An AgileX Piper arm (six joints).
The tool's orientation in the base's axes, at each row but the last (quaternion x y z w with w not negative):
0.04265, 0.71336, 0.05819, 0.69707
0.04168, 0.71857, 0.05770, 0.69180
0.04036, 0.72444, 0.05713, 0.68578
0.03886, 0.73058, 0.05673, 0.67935
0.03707, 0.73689, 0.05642, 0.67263
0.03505, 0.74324, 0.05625, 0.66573
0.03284, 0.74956, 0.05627, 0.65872
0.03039, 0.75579, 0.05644, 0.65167
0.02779, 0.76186, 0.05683, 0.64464
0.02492, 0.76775, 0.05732, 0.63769
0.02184, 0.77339, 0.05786, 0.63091
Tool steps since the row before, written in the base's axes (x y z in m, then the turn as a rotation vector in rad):
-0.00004, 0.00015, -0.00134, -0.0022, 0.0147, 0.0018
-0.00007, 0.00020, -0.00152, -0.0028, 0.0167, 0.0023
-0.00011, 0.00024, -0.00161, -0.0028, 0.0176, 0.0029
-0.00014, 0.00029, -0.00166, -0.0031, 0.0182, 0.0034
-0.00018, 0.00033, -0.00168, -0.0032, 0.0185, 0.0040
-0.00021, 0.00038, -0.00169, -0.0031, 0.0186, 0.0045
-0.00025, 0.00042, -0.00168, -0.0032, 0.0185, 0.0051
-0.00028, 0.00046, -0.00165, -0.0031, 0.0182, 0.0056
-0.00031, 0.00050, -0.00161, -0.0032, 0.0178, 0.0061
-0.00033, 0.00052, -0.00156, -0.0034, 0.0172, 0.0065
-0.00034, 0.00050, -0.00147, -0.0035, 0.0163, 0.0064
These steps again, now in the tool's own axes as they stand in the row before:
0.00135, -0.00004, -0.00001, 0.0004, 0.0148, -0.0019
0.00153, -0.00001, -0.00001, 0.0002, 0.0169, -0.0025
0.00163, 0.00002, -0.00002, -0.0003, 0.0179, -0.0025
0.00169, 0.00006, -0.00001, -0.0007, 0.0186, -0.0028
0.00172, 0.00011, -0.00002, -0.0012, 0.0189, -0.0029
0.00174, 0.00016, -0.00001, -0.0017, 0.0191, -0.0029
0.00174, 0.00021, -0.00002, -0.0023, 0.0191, -0.0031
0.00172, 0.00026, -0.00002, -0.0029, 0.0188, -0.0030
0.00169, 0.00031, -0.00002, -0.0034, 0.0185, -0.0032
0.00164, 0.00034, -0.00001, -0.0038, 0.0180, -0.0035
0.00155, 0.00034, -0.00001, -0.0038, 0.0171, -0.0037

